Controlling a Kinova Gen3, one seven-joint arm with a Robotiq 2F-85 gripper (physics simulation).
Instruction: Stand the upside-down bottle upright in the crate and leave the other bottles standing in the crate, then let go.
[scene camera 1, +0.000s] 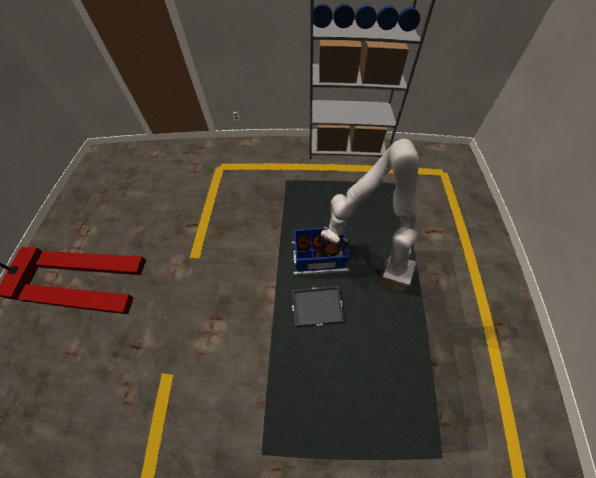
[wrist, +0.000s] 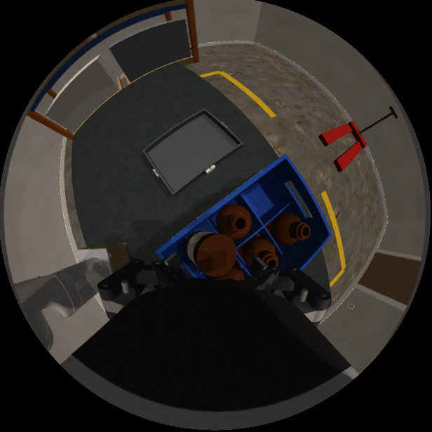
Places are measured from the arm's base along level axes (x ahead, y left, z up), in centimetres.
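Pixels of known places: gripper, between the fingertips: (scene camera 1: 333, 244); arm's base, origin of its link: (scene camera 1: 396, 268).
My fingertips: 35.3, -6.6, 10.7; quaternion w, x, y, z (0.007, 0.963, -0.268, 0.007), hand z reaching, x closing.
Observation:
Ahead of a thing's pixels: the offset from my fingertips to its top centre, as dx, dy, dz. "pt": to the spot under its first point. Level surfaces: height alone.
The upside-down brown bottle {-3.0, +0.3, -4.8} (scene camera 1: 332, 248) (wrist: 216, 254) is in the near-right part of the blue crate {+6.5, -2.6, -4.2} (scene camera 1: 304, 265) (wrist: 270, 179), flat base up. It seems to lean toward the crate's middle, and its pale label shows on one side. Upright bottles with necks up stand at the far left (scene camera 1: 303, 244) (wrist: 290, 229), far middle (scene camera 1: 319, 242) (wrist: 260, 252) and near middle (scene camera 1: 320, 255) (wrist: 234, 221). Another brown bottle (wrist: 232, 274) is partly hidden behind the upside-down one. My gripper (scene camera 1: 344, 242) (wrist: 215, 264) is open and empty, its fingers spread either side of the raised base in the wrist view.
The crate's near-left compartment holds no bottle. A grey tray {pt +5.4, +27.0, -21.3} (scene camera 1: 318, 306) (wrist: 192, 152) lies on the dark mat {dz -21.7} (scene camera 1: 350, 390) (wrist: 120, 150) in front of the crate. A shelf rack (scene camera 1: 311, 100) stands at the back wall. A red pallet jack (scene camera 1: 20, 275) (wrist: 357, 134) is off to the left.

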